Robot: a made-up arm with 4 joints. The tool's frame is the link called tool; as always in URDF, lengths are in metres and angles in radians. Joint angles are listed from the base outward.
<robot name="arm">
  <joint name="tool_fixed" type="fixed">
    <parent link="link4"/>
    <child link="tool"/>
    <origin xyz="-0.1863 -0.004 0.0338" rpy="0 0 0"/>
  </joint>
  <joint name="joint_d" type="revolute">
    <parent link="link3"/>
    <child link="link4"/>
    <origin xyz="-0.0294 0.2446 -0.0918" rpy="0 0 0"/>
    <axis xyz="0 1 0"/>
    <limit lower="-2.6" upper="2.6"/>
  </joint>
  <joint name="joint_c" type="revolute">
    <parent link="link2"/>
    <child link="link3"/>
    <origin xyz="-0.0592 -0.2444 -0.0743" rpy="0 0 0"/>
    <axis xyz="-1 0 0"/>
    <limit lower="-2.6" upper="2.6"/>
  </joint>
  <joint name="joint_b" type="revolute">
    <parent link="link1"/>
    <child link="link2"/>
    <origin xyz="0.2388 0.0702 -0.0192" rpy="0 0 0"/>
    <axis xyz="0 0 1"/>
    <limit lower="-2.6" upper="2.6"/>
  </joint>
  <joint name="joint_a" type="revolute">
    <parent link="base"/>
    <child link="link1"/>
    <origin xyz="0 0 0.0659" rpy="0 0 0"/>
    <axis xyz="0 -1 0"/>
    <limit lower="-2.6" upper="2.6"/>
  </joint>
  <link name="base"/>
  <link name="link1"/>
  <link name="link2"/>
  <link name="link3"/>
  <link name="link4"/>
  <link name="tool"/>
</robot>
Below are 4 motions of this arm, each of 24 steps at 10 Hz.
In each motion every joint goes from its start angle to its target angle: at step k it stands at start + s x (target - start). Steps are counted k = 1, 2, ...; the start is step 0. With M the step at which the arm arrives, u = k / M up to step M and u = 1 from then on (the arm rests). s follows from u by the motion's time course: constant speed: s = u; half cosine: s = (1 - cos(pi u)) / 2; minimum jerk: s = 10 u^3 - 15 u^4 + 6 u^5.
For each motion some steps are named. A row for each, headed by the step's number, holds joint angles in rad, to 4 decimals.
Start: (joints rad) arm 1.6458 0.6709 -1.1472 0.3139
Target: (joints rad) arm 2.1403 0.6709 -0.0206 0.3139
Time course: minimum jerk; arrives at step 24
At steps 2, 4, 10, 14, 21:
2: 1.6483 0.6709 -1.1415 0.3139
4: 1.6634 0.6709 -1.1072 0.3139
10: 1.8172 0.6709 -0.7567 0.3139
14: 1.9689 0.6709 -0.4111 0.3139
21: 2.1324 0.6709 -0.0387 0.3139

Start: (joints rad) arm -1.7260 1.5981 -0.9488 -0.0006
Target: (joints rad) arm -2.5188 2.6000 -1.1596 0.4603
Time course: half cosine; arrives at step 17
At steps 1, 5, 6, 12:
1: -1.7327 1.6066 -0.9506 0.0033
5: -1.8835 1.7972 -0.9907 0.0910
6: -1.9457 1.8758 -1.0072 0.1271
12: -2.3613 2.4009 -1.1177 0.3687

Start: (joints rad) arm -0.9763 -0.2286 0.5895 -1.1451
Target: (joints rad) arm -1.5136 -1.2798 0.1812 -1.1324
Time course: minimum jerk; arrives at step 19
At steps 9, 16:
9: -1.2185 -0.7024 0.4055 -1.1394
16: -1.4971 -1.2476 0.1937 -1.1328

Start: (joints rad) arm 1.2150 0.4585 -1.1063 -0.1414
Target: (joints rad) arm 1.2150 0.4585 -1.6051 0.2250
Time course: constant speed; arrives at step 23
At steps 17, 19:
17: 1.2150 0.4585 -1.4750 0.1294
19: 1.2150 0.4585 -1.5184 0.1613

